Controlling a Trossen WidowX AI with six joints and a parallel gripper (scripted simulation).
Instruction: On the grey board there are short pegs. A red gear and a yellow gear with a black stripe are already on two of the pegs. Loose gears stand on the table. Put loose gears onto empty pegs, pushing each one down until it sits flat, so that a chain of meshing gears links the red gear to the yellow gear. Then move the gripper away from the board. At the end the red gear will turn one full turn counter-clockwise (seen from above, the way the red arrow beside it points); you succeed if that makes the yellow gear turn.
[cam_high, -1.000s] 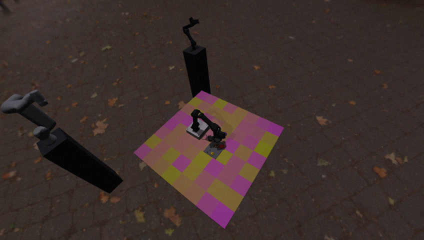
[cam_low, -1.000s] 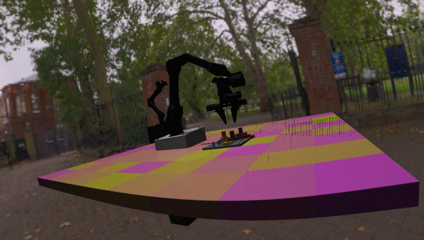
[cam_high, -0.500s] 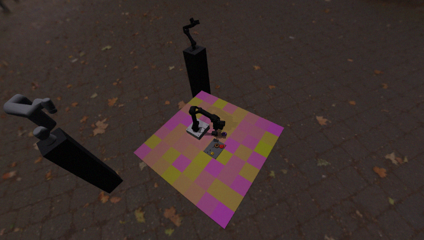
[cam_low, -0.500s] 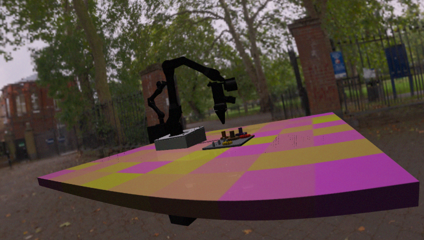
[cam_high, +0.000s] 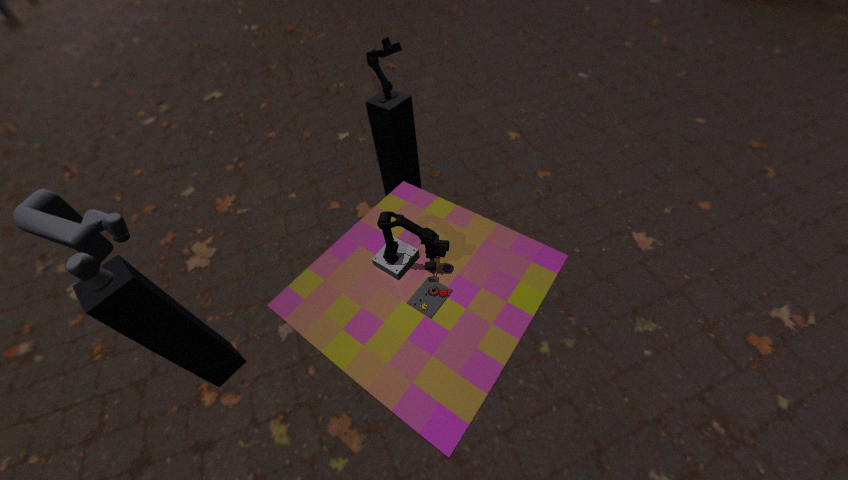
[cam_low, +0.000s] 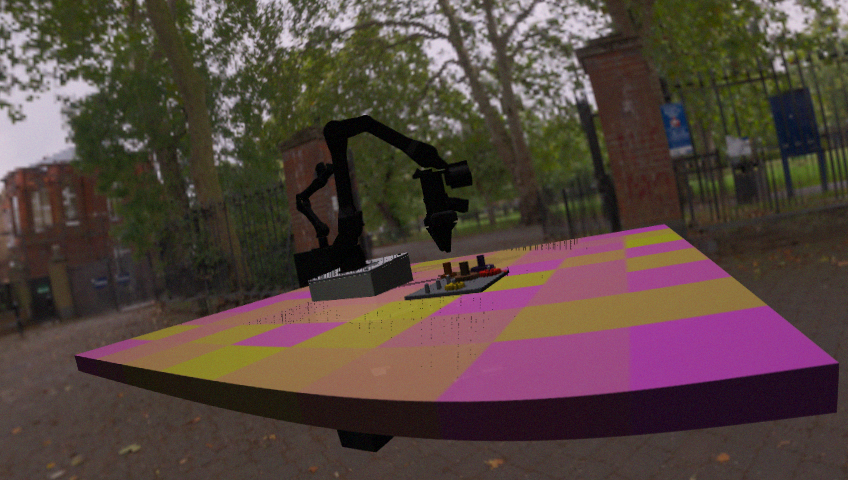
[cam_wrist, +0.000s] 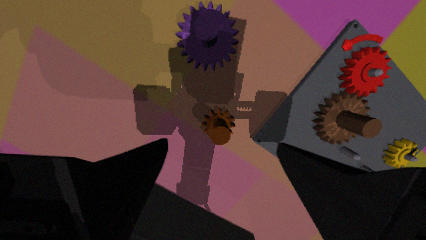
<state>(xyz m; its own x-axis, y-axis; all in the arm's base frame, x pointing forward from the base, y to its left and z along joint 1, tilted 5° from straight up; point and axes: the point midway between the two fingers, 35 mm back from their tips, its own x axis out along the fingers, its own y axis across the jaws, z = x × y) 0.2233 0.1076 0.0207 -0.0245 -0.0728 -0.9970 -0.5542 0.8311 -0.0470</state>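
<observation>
Right now my gripper tip is 5 cm above the orange gear. From my gripper tip the other things lie so: purple gear (7 cm to the left, 7 cm ahead, 5 cm below); brown gear (12 cm to the right, 9 cm ahead, 4 cm below); red gear (14 cm ahead, 10 cm to the right, 5 cm below).
</observation>
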